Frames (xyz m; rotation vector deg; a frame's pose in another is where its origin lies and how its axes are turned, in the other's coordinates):
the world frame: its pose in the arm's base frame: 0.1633 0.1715 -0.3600 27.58 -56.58 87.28
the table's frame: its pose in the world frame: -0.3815 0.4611 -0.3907 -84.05 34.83 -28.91
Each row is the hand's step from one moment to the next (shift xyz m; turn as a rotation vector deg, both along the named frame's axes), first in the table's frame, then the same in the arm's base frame.
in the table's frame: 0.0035 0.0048 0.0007 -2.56 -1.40 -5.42
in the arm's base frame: 0.0020 0.0056 -0.0001 3.18 -4.62 -2.54
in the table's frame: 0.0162 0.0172 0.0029 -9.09 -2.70 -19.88
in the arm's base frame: 0.0085 0.0221 0.0024 12.28 -14.92 -10.58
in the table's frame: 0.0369 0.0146 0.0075 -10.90 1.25 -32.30
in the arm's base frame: 0.0138 0.0318 0.0207 22.87 -18.07 -17.72
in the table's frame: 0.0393 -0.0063 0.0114 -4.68 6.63 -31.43
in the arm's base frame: 0.0076 0.0185 0.0363 26.09 -10.63 -16.12
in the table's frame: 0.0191 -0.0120 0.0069 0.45 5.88 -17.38
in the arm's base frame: 0.0008 0.0027 0.0234 16.29 -2.75 -7.99
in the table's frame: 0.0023 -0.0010 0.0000 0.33 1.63 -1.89
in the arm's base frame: 0.0009 0.0003 0.0023 2.10 0.60 -1.26
